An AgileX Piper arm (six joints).
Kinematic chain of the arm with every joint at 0, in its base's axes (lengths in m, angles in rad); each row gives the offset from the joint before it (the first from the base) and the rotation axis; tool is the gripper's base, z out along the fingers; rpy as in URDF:
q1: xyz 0 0 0.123 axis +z
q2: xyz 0 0 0 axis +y
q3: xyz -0.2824 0 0.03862 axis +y
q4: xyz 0.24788 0 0.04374 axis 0.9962 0 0.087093
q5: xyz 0 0 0 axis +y
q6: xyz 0.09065 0 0.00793 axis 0.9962 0 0.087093
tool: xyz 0 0 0 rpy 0 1.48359 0
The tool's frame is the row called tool.
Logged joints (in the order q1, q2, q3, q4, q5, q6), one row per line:
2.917 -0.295 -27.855 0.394 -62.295 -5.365
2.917 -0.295 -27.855 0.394 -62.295 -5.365
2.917 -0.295 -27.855 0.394 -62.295 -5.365
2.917 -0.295 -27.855 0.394 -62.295 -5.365
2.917 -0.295 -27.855 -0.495 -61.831 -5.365
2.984 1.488 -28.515 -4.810 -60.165 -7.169
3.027 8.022 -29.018 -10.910 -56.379 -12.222
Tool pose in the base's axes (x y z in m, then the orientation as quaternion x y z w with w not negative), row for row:
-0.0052 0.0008 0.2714 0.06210 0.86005 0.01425 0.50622
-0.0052 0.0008 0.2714 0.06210 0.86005 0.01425 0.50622
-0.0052 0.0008 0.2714 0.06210 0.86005 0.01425 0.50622
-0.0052 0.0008 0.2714 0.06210 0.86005 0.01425 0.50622
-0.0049 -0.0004 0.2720 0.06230 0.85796 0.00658 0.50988
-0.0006 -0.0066 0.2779 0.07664 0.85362 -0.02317 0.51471
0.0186 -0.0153 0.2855 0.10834 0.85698 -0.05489 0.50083
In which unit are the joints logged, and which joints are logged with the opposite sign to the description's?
The joints are logged in degrees. Opposite sign: q1, q5, q6.
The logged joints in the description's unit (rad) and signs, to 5 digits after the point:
-0.05091 -0.00515 -0.48616 0.00688 1.08725 0.09364
-0.05091 -0.00515 -0.48616 0.00688 1.08725 0.09364
-0.05091 -0.00515 -0.48616 0.00688 1.08725 0.09364
-0.05091 -0.00515 -0.48616 0.00688 1.08725 0.09364
-0.05091 -0.00515 -0.48616 -0.00864 1.07915 0.09364
-0.05208 0.02597 -0.49768 -0.08395 1.05008 0.12512
-0.05283 0.14001 -0.50646 -0.19042 0.98400 0.21331

